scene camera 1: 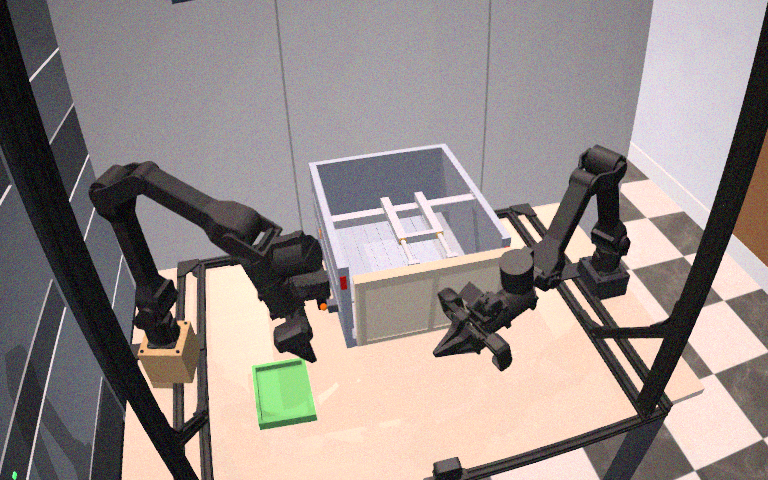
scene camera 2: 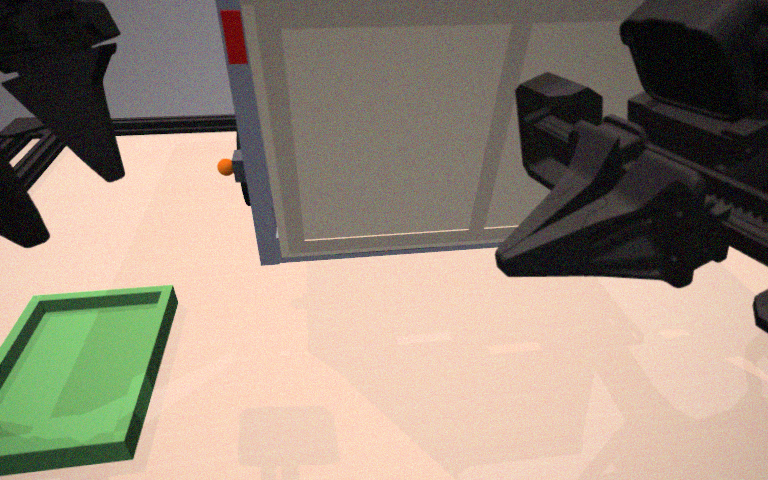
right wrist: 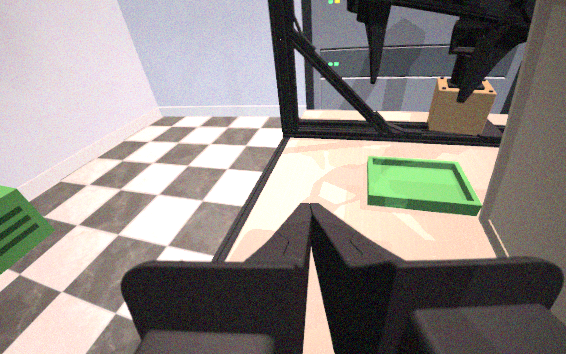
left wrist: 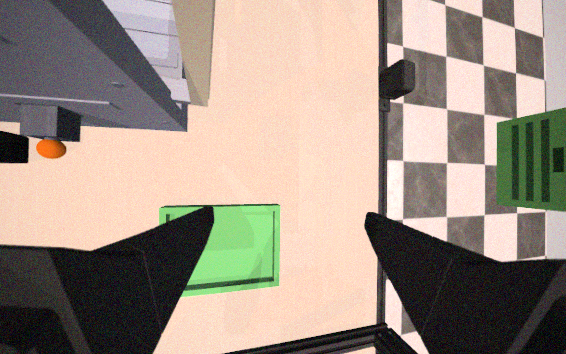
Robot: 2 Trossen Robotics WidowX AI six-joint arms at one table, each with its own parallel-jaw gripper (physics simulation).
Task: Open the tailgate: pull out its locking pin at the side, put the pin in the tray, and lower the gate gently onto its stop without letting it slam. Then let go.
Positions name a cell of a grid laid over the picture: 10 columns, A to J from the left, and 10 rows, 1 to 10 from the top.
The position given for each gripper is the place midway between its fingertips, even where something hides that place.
left gripper: scene camera 1 E8; scene camera 2 B5; right wrist H3; left wrist F7
right gripper: scene camera 1 F8; scene camera 2 G6; right wrist F6; not seen in the left wrist view (out of frame)
